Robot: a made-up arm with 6 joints.
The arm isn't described. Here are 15 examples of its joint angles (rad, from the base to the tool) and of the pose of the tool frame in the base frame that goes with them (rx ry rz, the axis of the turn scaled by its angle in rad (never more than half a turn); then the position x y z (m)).
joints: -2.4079 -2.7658 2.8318 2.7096 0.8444 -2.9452
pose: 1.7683 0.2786 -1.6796 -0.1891 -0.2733 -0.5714
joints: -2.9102 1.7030 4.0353 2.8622 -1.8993 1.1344
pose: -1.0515 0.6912 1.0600 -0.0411 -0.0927 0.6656
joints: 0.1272 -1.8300 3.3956 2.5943 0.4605 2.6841
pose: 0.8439 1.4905 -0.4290 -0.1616 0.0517 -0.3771
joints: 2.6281 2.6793 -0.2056 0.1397 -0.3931 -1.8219
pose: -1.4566 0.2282 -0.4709 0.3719 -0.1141 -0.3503
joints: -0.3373 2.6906 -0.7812 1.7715 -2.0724 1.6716
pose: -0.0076 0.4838 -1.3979 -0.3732 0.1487 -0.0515
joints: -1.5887 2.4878 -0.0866 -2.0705 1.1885 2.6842
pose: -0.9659 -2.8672 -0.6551 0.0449 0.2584 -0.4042
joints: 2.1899 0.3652 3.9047 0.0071 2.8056 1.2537
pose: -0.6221 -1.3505 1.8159 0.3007 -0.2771 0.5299
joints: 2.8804 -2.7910 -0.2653 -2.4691 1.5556 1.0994
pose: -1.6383 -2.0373 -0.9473 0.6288 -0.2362 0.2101
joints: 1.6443 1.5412 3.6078 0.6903 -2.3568 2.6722
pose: -2.2025 -1.1770 0.9624 0.0521 0.1760 0.8395
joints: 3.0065 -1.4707 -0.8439 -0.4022 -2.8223 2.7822
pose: -0.0171 0.9274 -0.2283 -0.0051 0.0788 0.6885
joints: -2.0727 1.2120 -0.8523 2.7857 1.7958 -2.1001
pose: 2.3280 0.3615 1.0957 -0.0333 -0.2245 -0.1015
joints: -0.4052 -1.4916 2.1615 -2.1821 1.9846 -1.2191
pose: -0.6709 -0.4786 -1.7692 -1.0001 0.4815 0.0795
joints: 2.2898 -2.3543 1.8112 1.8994 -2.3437 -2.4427
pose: -0.7117 -1.1824 0.8709 0.3963 -0.4939 -0.6636
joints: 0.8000 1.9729 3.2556 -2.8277 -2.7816 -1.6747
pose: -1.3525 1.6729 1.7870 0.4205 0.5478 0.6884
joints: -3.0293 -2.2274 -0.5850 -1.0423 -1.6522 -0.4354
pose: 0.2854 -0.3428 -1.9722 0.3792 0.0854 0.6112
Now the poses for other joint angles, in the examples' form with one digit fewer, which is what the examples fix.
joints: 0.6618 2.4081 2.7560 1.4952 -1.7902 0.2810
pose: -1.281 0.916 -0.756 0.729 0.560 0.198
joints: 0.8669 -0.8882 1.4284 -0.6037 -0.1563 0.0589
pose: 1.149 -1.951 1.119 -0.466 -0.656 1.119
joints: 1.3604 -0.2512 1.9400 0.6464 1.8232 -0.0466
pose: -0.780 2.334 0.742 -0.047 -0.543 1.284
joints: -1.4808 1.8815 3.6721 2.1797 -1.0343 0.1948
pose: 0.508 -0.158 2.490 0.074 -0.285 0.736
